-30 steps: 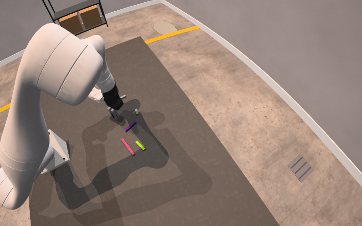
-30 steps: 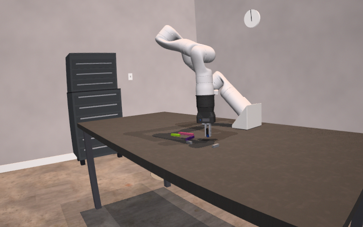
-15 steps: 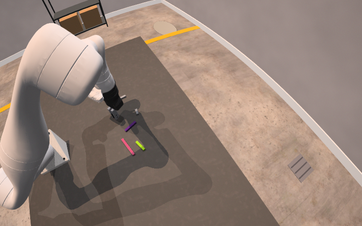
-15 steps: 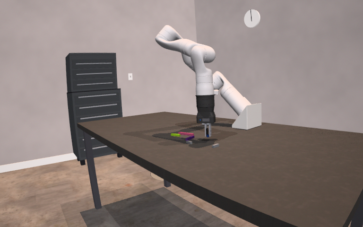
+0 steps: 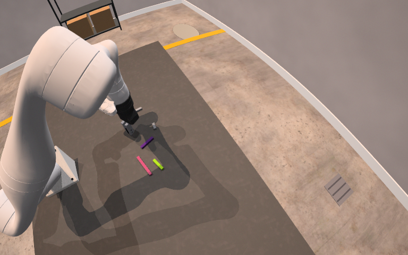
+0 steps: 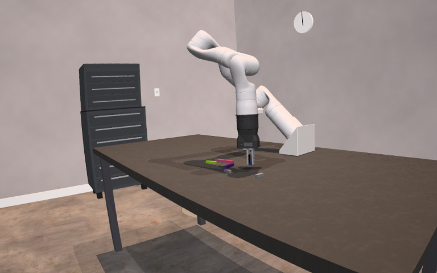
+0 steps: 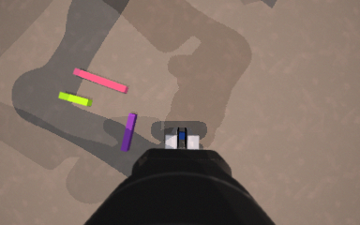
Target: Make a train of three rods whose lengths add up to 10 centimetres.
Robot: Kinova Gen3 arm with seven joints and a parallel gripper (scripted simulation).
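Now: the blue rod 20 mm below my hand. Also, from my hand: lime rod 60 mm ahead, 170 mm to the right, 30 mm below; purple rod 50 mm ahead, 70 mm to the right, 30 mm below; pink rod 10 mm ahead, 160 mm to the right, 30 mm below.
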